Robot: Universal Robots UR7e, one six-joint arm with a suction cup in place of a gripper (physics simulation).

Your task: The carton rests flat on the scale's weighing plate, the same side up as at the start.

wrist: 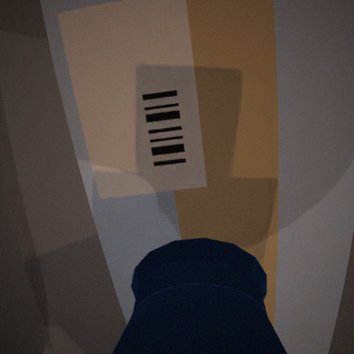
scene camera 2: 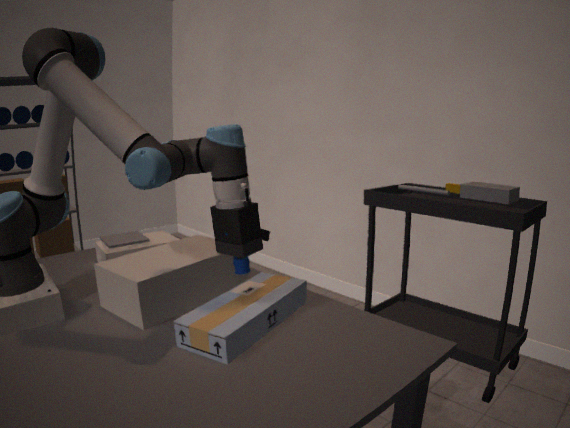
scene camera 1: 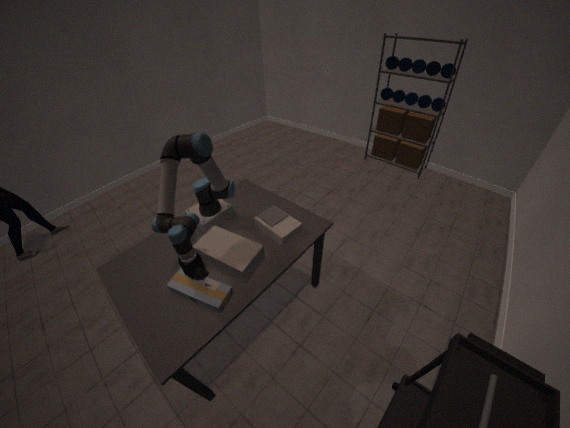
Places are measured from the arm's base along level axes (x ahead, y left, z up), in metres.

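Pixels of known places: hand, tool point: [scene camera 2: 242, 271] [scene camera 1: 198, 277]; arm's base, link origin: [scene camera 2: 17, 284] [scene camera 1: 210, 209].
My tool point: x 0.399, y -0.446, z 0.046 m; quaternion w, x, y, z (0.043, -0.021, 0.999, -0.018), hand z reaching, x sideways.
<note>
For each thing: its top centre in the pictures, then the offset to it from my tool point.
- carton, top centre: [scene camera 2: 246, 299] [scene camera 1: 198, 286] 0.010 m back, 0.019 m right, 0.059 m down
- scale's beige body, top centre: [scene camera 2: 136, 235] [scene camera 1: 277, 218] 0.064 m ahead, 0.599 m left, 0.033 m down
- large beige box, top centre: [scene camera 2: 171, 254] [scene camera 1: 226, 246] 0.028 m back, 0.237 m left, 0.003 m down
The carton [scene camera 1: 200, 290] [scene camera 2: 267, 312] [wrist: 312, 150], light blue-grey with a yellow tape stripe and a barcode label on top, lies flat on the table beside the large beige box. The arrows on its sides point up in scene camera 2. The scale's beige body [scene camera 1: 283, 229] [scene camera 2: 162, 238] stands farther back, and its grey weighing plate [scene camera 1: 274, 215] [scene camera 2: 125, 239] bears nothing. My suction gripper [scene camera 1: 201, 279] [scene camera 2: 242, 273] [wrist: 200, 250] is open; its blue cup hangs a little above the carton's top, apart from it.
The large beige box [scene camera 1: 229, 247] [scene camera 2: 160, 270] stands between the carton and the scale, near the arm's base. A dark cart [scene camera 1: 465, 385] [scene camera 2: 445, 211] stands beyond the table. A shelf rack [scene camera 1: 425, 39] is at the far wall. A person's legs [scene camera 1: 15, 227] show at the left.
</note>
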